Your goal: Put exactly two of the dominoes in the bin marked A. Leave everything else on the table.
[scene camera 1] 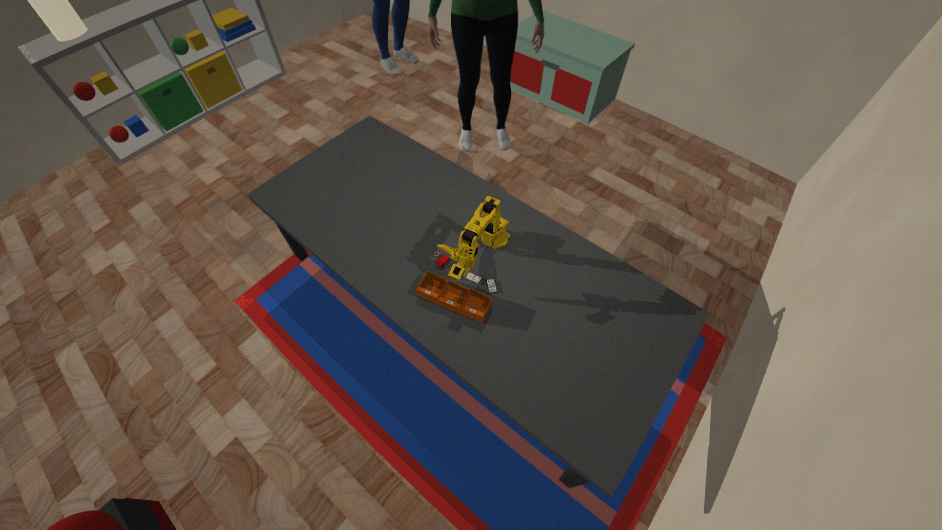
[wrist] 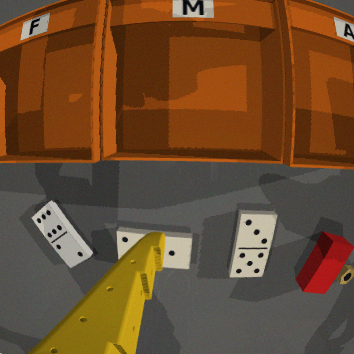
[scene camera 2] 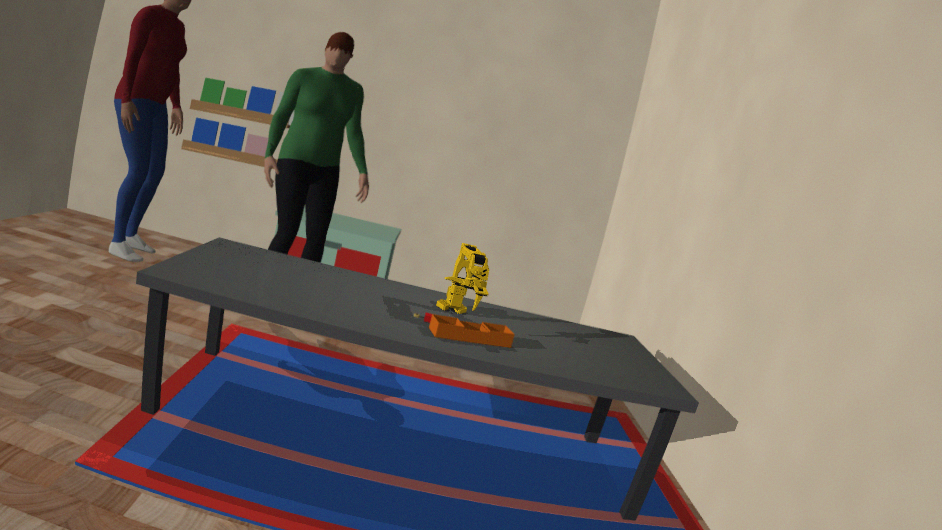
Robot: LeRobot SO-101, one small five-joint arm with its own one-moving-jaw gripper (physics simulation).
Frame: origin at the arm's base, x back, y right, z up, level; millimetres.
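Where they show: hand, tool point: (scene camera 1: pixel 463 275) (wrist: pixel 163 246) (scene camera 2: pixel 472 309); arm's base, link origin: (scene camera 1: pixel 491 241) (scene camera 2: pixel 451 310).
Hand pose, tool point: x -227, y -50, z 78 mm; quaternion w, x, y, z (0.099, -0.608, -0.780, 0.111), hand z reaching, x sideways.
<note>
Things, the pixels of their top centre, and the offset from my tool point. "spot": a spot on its surface instead. Level surfaces: height alone.
- tilted left domino, top centre: (wrist: pixel 58 237) (scene camera 1: pixel 491 285) dx +65, dy -74, dz -71 mm
- middle domino, top centre: (wrist: pixel 152 251) (scene camera 1: pixel 473 277) dx +49, dy -3, dz -71 mm
- right domino, top centre: (wrist: pixel 252 248) dx +29, dy +61, dz -71 mm
- red block, top centre: (wrist: pixel 328 270) (scene camera 2: pixel 429 315) (scene camera 1: pixel 442 259) dx +32, dy +130, dz -60 mm
- brass nut, top centre: (wrist: pixel 347 276) (scene camera 2: pixel 417 314) (scene camera 1: pixel 436 253) dx +41, dy +169, dz -69 mm
- Bins M, surface spot: (wrist: pixel 287 60) spot: dx -78, dy +32, dz -35 mm
- F, surface spot: (wrist: pixel 97 100) spot: dx -37, dy -45, dz -37 mm
- dark table, surface height: dz -78 mm
Three white dominoes lie flat on the table. In the wrist view, the tilted left domino (wrist: pixel 62 234) (scene camera 1: pixel 491 285) is nearest bin F. The middle domino (wrist: pixel 179 252) (scene camera 1: pixel 473 277) is partly hidden by my jaw. The right domino (wrist: pixel 253 245) stands lengthwise towards the bins and is hidden in scene camera 1. Bin A (wrist: pixel 291 100) (scene camera 1: pixel 419 290) (scene camera 2: pixel 436 331) is the orange tray's compartment at the wrist view's right edge; no domino shows in its visible part. My gripper (wrist: pixel 156 241) (scene camera 1: pixel 450 261) (scene camera 2: pixel 461 294) is fully open and empty, one jaw's tip drawn over the middle domino.
A red block (wrist: pixel 325 262) (scene camera 1: pixel 442 261) (scene camera 2: pixel 427 317) and a brass nut (wrist: pixel 346 274) (scene camera 1: pixel 436 254) (scene camera 2: pixel 416 315) lie beside the right domino. Bins M (wrist: pixel 287 60) and F (wrist: pixel 97 100) adjoin bin A in the same tray. All stand on the dark table (scene camera 1: pixel 559 369) (scene camera 2: pixel 296 296).
</note>
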